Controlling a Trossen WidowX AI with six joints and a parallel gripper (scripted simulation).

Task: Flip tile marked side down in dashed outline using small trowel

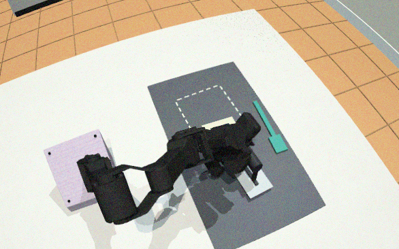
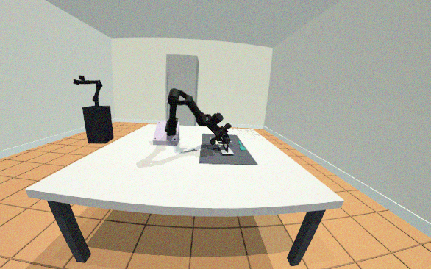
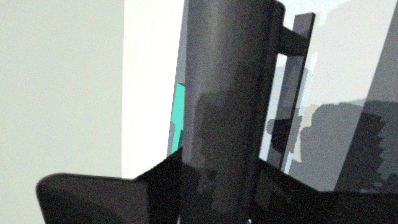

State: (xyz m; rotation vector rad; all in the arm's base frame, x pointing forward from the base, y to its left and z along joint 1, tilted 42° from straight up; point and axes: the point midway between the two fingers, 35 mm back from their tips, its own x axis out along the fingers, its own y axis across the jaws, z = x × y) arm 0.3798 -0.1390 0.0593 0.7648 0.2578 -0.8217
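The cream tile is 110 mm to the left of my gripper tip, 50 mm below it and 20 mm behind it. Also, from my gripper tip: teal trowel 120 mm ahead, 50 mm below, 40 mm to the left; dark grey mat 80 mm to the left, 70 mm below, 10 mm behind.
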